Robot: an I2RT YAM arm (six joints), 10 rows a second.
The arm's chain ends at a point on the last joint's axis. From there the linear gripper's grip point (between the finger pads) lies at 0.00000 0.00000 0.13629 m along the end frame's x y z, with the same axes.
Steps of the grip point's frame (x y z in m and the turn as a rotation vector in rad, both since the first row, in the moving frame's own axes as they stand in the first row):
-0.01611 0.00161 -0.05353 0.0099 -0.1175 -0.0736
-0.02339 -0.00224 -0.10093 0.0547 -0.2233 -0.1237
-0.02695 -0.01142 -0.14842 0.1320 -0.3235 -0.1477
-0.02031 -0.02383 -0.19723 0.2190 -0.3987 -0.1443
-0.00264 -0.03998 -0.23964 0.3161 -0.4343 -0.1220
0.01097 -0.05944 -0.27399 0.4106 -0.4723 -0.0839
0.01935 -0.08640 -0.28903 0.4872 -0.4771 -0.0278
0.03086 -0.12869 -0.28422 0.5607 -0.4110 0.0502
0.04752 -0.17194 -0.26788 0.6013 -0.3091 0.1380
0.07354 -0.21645 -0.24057 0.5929 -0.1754 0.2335
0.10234 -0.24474 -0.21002 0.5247 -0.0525 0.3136
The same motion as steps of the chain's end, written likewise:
-0.00010 0.00237 -0.05258 0.0099 -0.1175 -0.0736
0.00716 0.00326 -0.09735 0.0547 -0.2233 -0.1237
0.01740 0.00292 -0.14020 0.1320 -0.3235 -0.1477
0.03410 0.00105 -0.18339 0.2190 -0.3987 -0.1443
0.05616 -0.00256 -0.22047 0.3161 -0.4343 -0.1220
0.07342 -0.00974 -0.24818 0.4106 -0.4723 -0.0839
0.08033 -0.02590 -0.25855 0.4872 -0.4771 -0.0278
0.08061 -0.05696 -0.25260 0.5607 -0.4110 0.0502
0.08095 -0.09355 -0.23795 0.6013 -0.3091 0.1380
0.08665 -0.13871 -0.21545 0.5929 -0.1754 0.2335
0.09819 -0.17654 -0.19166 0.5247 -0.0525 0.3136

